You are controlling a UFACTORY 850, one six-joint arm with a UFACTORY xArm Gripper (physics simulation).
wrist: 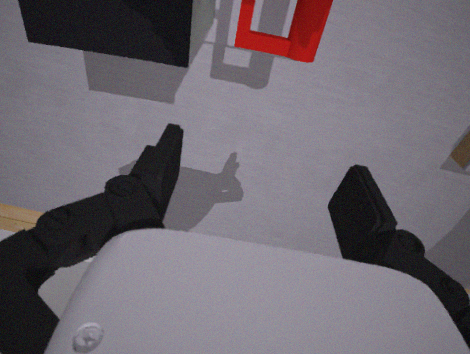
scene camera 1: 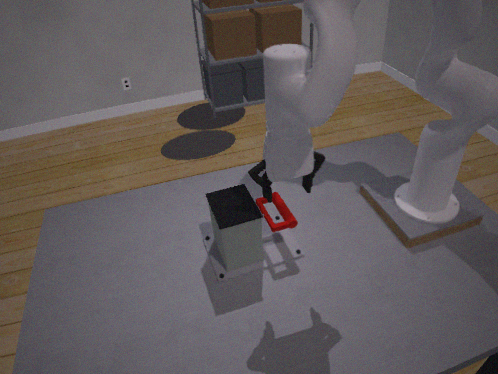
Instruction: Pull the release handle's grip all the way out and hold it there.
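The release handle's red grip (scene camera 1: pixel 286 209) (wrist: pixel 306 27) is a rectangular loop with a thick outer bar, beside a pale green box (scene camera 1: pixel 240 245) with a black top (scene camera 1: pixel 234 205) (wrist: pixel 110 25). The box stands on a light base plate (scene camera 1: pixel 295 246) with dark bolts. My gripper (scene camera 1: pixel 288 195) (wrist: pixel 262 168) is open, pointing down, with nothing between its fingers. In the scene view, its left fingertip overlaps the far end of the loop. In the wrist view, the loop lies beyond the fingertips at the top, partly cut off by the frame edge. The rod behind the grip is not clearly seen.
The grey table (scene camera 1: pixel 125 300) carries the arm's wood-edged base board (scene camera 1: pixel 385 215) (wrist: pixel 461 150) at the right. A shelf rack (scene camera 1: pixel 235 59) with brown boxes (scene camera 1: pixel 231 35) stands on the floor behind the table. The box with the black top stands close left of the grip.
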